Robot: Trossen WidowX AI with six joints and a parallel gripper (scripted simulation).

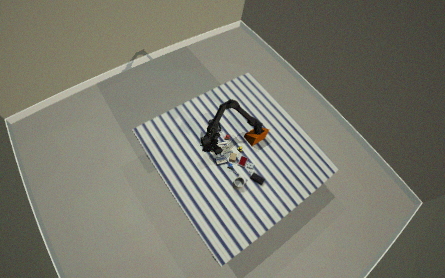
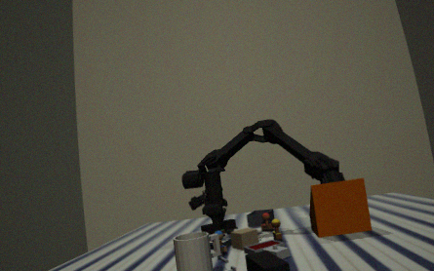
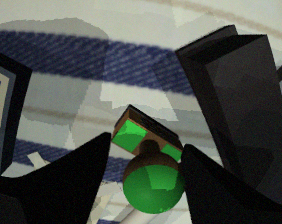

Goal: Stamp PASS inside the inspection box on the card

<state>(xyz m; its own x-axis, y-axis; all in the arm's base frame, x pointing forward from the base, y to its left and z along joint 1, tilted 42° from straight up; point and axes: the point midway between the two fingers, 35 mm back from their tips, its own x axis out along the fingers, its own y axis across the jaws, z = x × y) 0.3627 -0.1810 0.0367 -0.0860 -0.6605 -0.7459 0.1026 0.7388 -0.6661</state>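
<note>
My gripper tip is now right at the stamp with green knob. Round my gripper tip: tan block (170 mm to the left, 80 mm behind); then red-knobbed stamp (170 mm behind); then white card (90 mm behind, 70 mm to the left, 20 mm below).
</note>
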